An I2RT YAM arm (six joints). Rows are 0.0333 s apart.
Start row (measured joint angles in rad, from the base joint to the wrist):
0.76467 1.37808 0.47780 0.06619 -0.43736 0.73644
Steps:
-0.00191 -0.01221 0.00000 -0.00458 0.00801 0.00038
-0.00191 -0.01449 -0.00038 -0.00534 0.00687 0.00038
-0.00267 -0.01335 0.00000 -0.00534 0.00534 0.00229
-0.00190 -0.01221 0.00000 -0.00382 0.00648 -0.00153
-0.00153 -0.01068 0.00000 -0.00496 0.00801 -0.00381
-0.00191 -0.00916 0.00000 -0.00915 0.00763 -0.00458
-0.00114 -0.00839 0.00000 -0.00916 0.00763 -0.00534
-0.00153 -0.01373 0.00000 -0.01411 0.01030 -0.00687
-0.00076 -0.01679 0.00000 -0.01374 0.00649 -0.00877
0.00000 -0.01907 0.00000 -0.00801 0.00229 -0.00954
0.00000 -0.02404 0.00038 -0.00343 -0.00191 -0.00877
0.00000 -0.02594 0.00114 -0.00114 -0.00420 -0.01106
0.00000 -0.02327 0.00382 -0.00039 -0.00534 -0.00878
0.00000 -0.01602 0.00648 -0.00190 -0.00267 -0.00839
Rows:
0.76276 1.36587 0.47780 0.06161 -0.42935 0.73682
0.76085 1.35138 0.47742 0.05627 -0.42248 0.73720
0.75818 1.33803 0.47742 0.05093 -0.41714 0.73949
0.75628 1.32582 0.47742 0.04711 -0.41066 0.73796
0.75475 1.31514 0.47742 0.04215 -0.40265 0.73415
0.75284 1.30598 0.47742 0.03300 -0.39502 0.72957
0.75170 1.29759 0.47742 0.02384 -0.38739 0.72423
0.75017 1.28386 0.47742 0.00973 -0.37709 0.71736
0.74941 1.26707 0.47742 -0.00401 -0.37060 0.70859
0.74941 1.24800 0.47742 -0.01202 -0.36831 0.69905
0.74941 1.22396 0.47780 -0.01545 -0.37022 0.69028
0.74941 1.19802 0.47894 -0.01659 -0.37442 0.67922
0.74941 1.17475 0.48276 -0.01698 -0.37976 0.67044
0.74941 1.15873 0.48924 -0.01888 -0.38243 0.66205

